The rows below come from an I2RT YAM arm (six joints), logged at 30 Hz.
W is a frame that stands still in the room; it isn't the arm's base.
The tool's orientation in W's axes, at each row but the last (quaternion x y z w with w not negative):
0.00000 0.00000 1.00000 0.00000
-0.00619 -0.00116 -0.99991 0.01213
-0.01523 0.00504 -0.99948 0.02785
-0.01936 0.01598 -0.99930 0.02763
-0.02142 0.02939 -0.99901 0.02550
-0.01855 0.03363 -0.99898 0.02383
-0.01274 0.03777 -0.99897 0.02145
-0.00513 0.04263 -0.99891 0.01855
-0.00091 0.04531 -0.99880 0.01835
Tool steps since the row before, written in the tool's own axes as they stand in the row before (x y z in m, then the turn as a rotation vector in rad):
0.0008 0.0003 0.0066 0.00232 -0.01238 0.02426
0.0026 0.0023 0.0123 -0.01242 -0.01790 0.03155
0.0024 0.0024 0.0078 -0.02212 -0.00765 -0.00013
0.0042 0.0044 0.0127 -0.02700 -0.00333 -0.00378
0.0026 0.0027 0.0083 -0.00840 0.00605 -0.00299
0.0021 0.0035 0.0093 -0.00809 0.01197 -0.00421
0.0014 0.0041 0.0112 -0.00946 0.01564 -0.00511
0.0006 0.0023 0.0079 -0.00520 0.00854 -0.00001
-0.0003 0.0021 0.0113 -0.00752 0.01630 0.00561
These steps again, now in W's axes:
-0.0008 -0.0003 0.0066 -0.00232 0.01238 0.02426
-0.0024 -0.0023 0.0123 0.01237 0.01827 0.03135
-0.0020 -0.0026 0.0078 0.02165 0.00887 -0.00071
-0.0034 -0.0050 0.0127 0.02661 0.00495 -0.00469
-0.0021 -0.0033 0.0082 0.00855 -0.00542 -0.00369
-0.0016 -0.0042 0.0091 0.00847 -0.01125 -0.00530
-0.0009 -0.0050 0.0109 0.00997 -0.01478 -0.00651
-0.0004 -0.0030 0.0077 0.00551 -0.00831 -0.00078
0.0004 -0.0031 0.0111 0.00813 -0.01645 0.00411

